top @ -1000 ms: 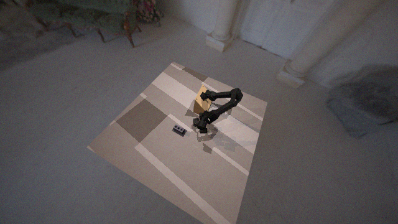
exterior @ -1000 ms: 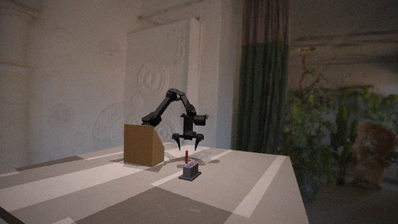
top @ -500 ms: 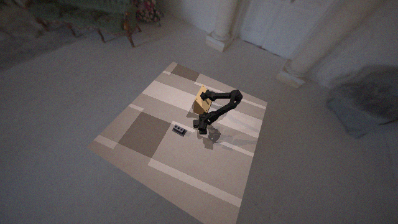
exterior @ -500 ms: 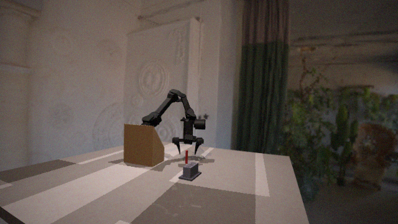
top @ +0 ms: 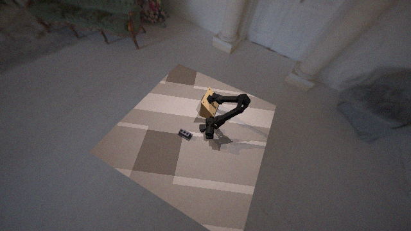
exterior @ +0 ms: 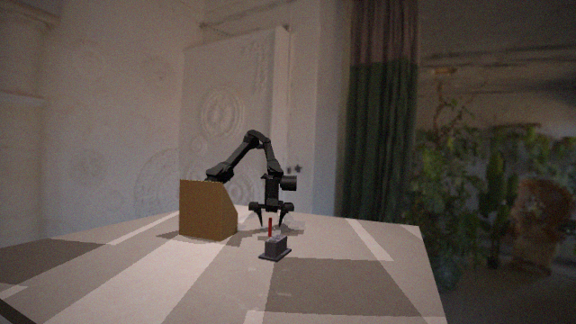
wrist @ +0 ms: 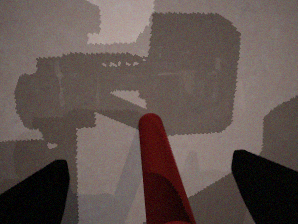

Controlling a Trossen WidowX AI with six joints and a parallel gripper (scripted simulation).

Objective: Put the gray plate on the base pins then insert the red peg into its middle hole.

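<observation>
The gray plate lies 11 cm ahead of my gripper tip and 18 cm to the right of it. The rest, counted from my gripper tip: red peg (right at my gripper tip); then base (10 cm ahead, 18 cm to the right, 3 cm below).
</observation>
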